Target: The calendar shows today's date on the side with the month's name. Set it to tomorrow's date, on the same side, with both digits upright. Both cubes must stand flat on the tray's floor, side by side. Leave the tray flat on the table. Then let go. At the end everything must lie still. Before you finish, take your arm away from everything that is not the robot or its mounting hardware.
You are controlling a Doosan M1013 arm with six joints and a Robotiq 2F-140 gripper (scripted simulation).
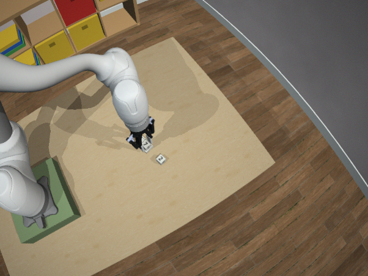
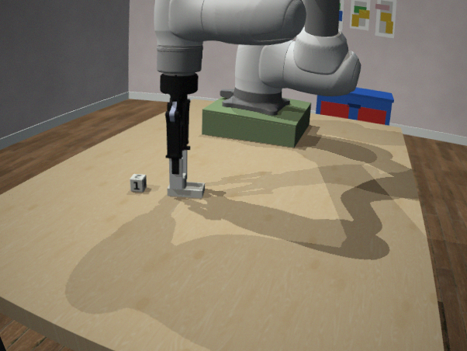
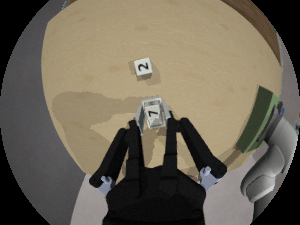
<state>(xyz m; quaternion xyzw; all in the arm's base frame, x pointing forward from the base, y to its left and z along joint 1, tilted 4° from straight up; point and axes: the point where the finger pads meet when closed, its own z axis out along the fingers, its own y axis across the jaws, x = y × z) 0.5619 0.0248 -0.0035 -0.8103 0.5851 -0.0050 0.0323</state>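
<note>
Now: the grey tray 40 mm below my hand, 20 mm to the left of it and 10 mm behind it.
</note>
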